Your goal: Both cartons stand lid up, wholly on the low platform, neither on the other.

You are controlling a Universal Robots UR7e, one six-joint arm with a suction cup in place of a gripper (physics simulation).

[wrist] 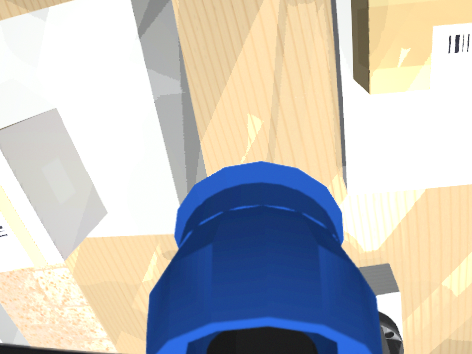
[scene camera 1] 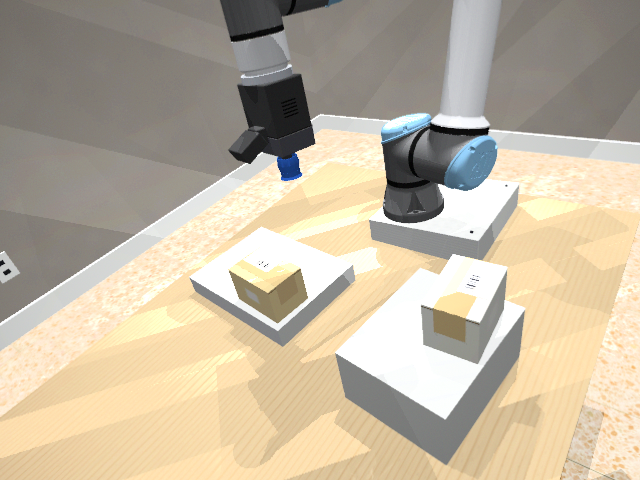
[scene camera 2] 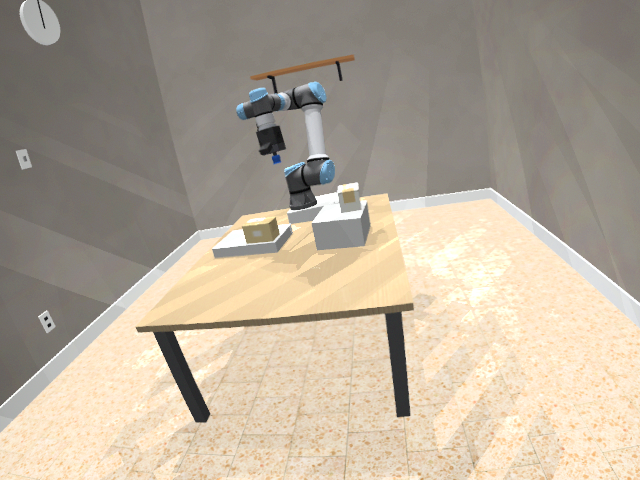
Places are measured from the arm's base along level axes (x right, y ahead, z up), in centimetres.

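Where they show: hand at its tool point: point(wrist: 258, 239) point(scene camera 1: 291, 176) point(scene camera 2: 277, 163); arm's base at its link origin: point(scene camera 1: 413, 207) point(scene camera 2: 303, 206).
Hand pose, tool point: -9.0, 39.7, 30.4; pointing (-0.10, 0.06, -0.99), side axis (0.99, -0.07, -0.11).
Observation:
Each offset is from my tool point to the top centre of the thing, as dx, dy, dz. Level surfaces: height alone.
The brown carton {+13.5, +3.0, -23.6} point(scene camera 1: 253, 297) point(scene camera 2: 261, 232) point(wrist: 400, 45) stands lid up on the low platform {+22.2, -2.2, -32.1} point(scene camera 1: 323, 263) point(scene camera 2: 242, 251) point(wrist: 400, 145), close to its front edge in scene camera 1. The white carton {-25.6, -9.1, -16.0} point(scene camera 1: 490, 320) point(scene camera 2: 349, 198) point(wrist: 55, 175) stands lid up on the taller grey block {-22.0, -5.1, -24.9} point(scene camera 1: 392, 356) point(scene camera 2: 341, 233) point(wrist: 110, 125), toward its back right part. My gripper point(scene camera 1: 291, 177) point(scene camera 2: 276, 161) point(wrist: 260, 200), a blue suction cup, is open and carries nothing. It hangs in the air, well above both cartons and touching neither. In the wrist view it shows over the gap between the two supports.
The arm's base stands on a white slab point(scene camera 1: 423, 237) point(scene camera 2: 302, 214) behind the two supports. All stand on the wooden table {dz -36.9} point(scene camera 1: 170, 413) point(scene camera 2: 289, 289). A wooden wall shelf point(scene camera 2: 305, 68) is high behind the arm.

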